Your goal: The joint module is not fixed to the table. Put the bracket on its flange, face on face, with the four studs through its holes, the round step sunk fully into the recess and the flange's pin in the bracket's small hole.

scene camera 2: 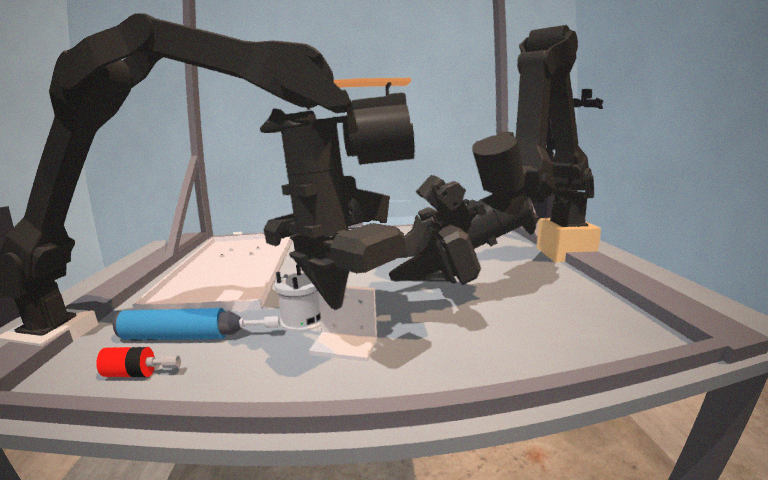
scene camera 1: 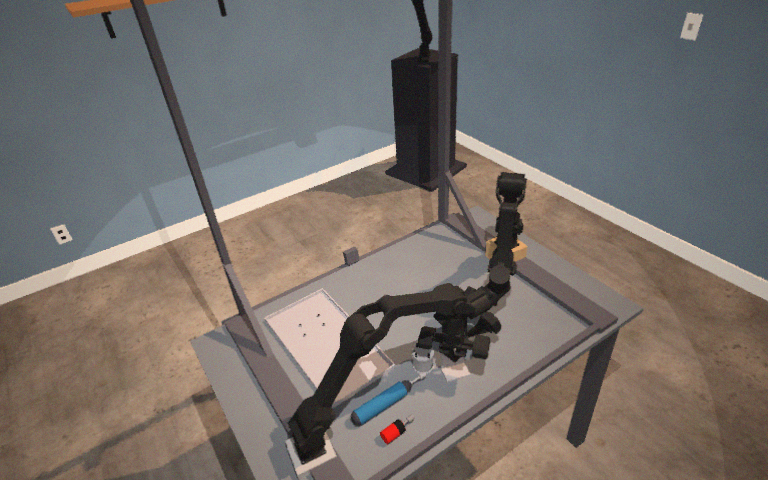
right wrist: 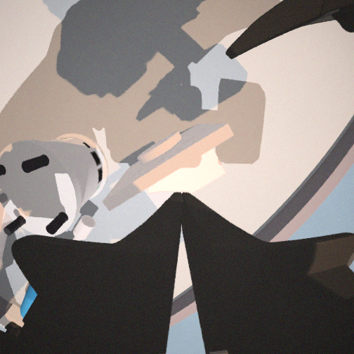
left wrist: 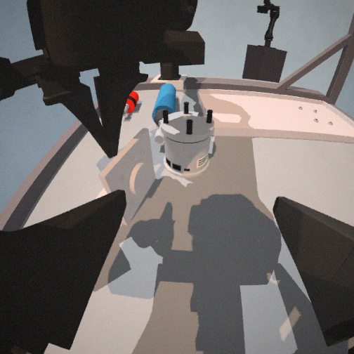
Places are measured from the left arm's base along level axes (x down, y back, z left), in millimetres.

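Pixels of known places: left gripper, between the fingertips: (scene camera 2: 387,265); right gripper, between the fingertips: (scene camera 2: 336,307) (scene camera 1: 454,360); left arm's base, origin of its link: (scene camera 2: 568,223); right arm's base, origin of its link: (scene camera 2: 46,323) (scene camera 1: 310,448).
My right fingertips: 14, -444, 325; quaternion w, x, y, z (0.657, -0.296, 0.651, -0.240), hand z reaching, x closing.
Observation:
Ahead of a thing's pixels: the offset from my right fingertips to its top centre, as dx, dy, dz. "*": to the spot under its first point.
The white joint module @(-21, -62, -68) (scene camera 1: 423,361) (scene camera 2: 300,305) (left wrist: 187,150) (right wrist: 45,185) stands upright on the table, its black studs pointing up from the bare flange. The pale L-shaped bracket @(-16, +5, -4) (scene camera 1: 456,371) (scene camera 2: 359,311) (left wrist: 137,172) (right wrist: 190,155) is off the flange, beside the module, one plate on the table and the other upright. The raised ring faces the left wrist camera. My right gripper (scene camera 2: 338,305) (left wrist: 111,155) (right wrist: 180,198) is shut and empty, pointing down close to the bracket's upright plate; contact is unclear. My left gripper (scene camera 2: 427,274) (left wrist: 202,201) is open and empty, low over the table.
A blue cylindrical tool @(* +16, -238, +5) (scene camera 1: 380,403) (scene camera 2: 169,324) (left wrist: 165,101) lies with its tip near the module. A red tool @(+20, -225, +77) (scene camera 1: 391,431) (scene camera 2: 117,362) (left wrist: 132,101) lies nearer the table's front edge. A shallow white tray @(+38, -273, -295) (scene camera 1: 300,350) (scene camera 2: 198,268) (left wrist: 280,120) with small parts lies behind.

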